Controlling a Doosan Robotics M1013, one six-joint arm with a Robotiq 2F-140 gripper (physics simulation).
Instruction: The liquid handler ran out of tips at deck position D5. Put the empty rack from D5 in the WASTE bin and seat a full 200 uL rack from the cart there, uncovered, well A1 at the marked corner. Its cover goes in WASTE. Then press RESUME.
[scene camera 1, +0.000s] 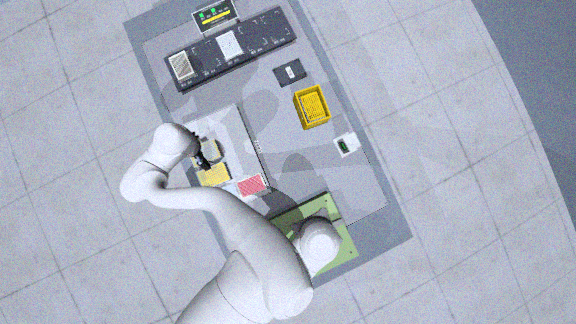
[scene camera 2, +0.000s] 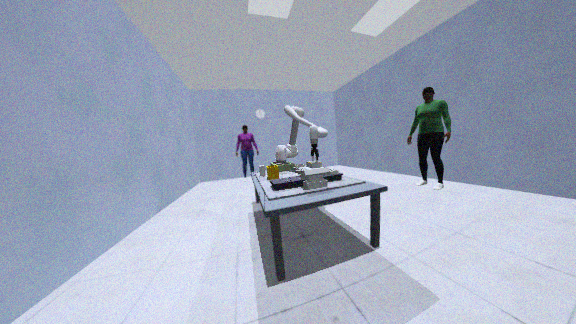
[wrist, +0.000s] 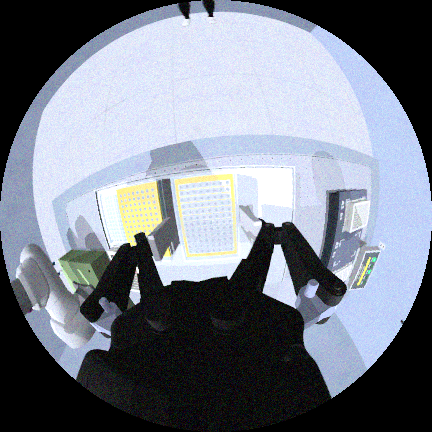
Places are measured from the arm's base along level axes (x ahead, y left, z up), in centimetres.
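Pixels of known places: gripper, fingertip midpoint: (scene camera 1: 205, 153) (scene camera 2: 314, 162) (wrist: 205, 221); arm's base, origin of the base link: (scene camera 2: 281, 163).
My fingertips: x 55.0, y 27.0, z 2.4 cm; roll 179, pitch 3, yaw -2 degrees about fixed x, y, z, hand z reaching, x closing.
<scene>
For each thing: its middle in the pictures, then the offset to it from my fingertips. "*": a spot on its surface instead.
- yellow-rimmed rack with a pale top, body centre: (wrist: 207, 217) (scene camera 1: 204, 153) dx +0.3, dy +0.4, dz -0.5 cm
- white cart, body centre: (wrist: 188, 237) (scene camera 1: 225, 159) dx -5.4, dy -5.8, dz -9.0 cm
- yellow rack with pale dots, body centre: (wrist: 140, 222) (scene camera 1: 213, 175) dx -10.6, dy +1.4, dz -0.5 cm
- red rack, body centre: (wrist: 129, 270) (scene camera 1: 251, 185) dx -22.2, dy -11.1, dz -4.7 cm
- yellow bin, body centre: (scene camera 1: 311, 108) (scene camera 2: 272, 172) dx -3.0, dy -52.6, dz -5.5 cm
- yellow rack, body centre: (scene camera 1: 312, 107) dx -3.0, dy -53.3, dz -6.2 cm
- screen, surface spot: (wrist: 366, 267) (scene camera 1: 211, 17) * dx +56.9, dy -30.8, dz -0.2 cm
- dark flat box, body centre: (scene camera 1: 290, 72) dx +18.8, dy -53.3, dz -11.6 cm
- small white device, body centre: (scene camera 1: 348, 143) dx -25.9, dy -60.4, dz -5.8 cm
My gripper (scene camera 1: 201, 151) (scene camera 2: 314, 159) (wrist: 205, 221) is open and empty, with its pads apart above a yellow-rimmed rack with a pale top (scene camera 1: 211, 149) (wrist: 206, 212). A thin clear edge shows around this rack in the wrist view. It sits on the white cart (scene camera 1: 231, 122) beside a yellow rack with pale dots (scene camera 1: 215, 175) (wrist: 139, 205). A red rack (scene camera 1: 251, 185) is at the cart's corner. The yellow bin (scene camera 1: 327, 116) (scene camera 2: 272, 172) holds a yellow rack (scene camera 1: 313, 105). The dark deck (scene camera 1: 270, 27) (wrist: 338, 240) bears two pale racks; no rack shows at its right end. Its labels are unreadable.
A screen (scene camera 1: 216, 16) (wrist: 366, 267) with green marks and a yellow bar stands behind the deck. A dark flat box (scene camera 1: 281, 75) lies near the bin. A small white device (scene camera 1: 352, 142) has a green-lit face. The green base plate (scene camera 1: 346, 245) is under the arm. Two people stand beyond the table.
</scene>
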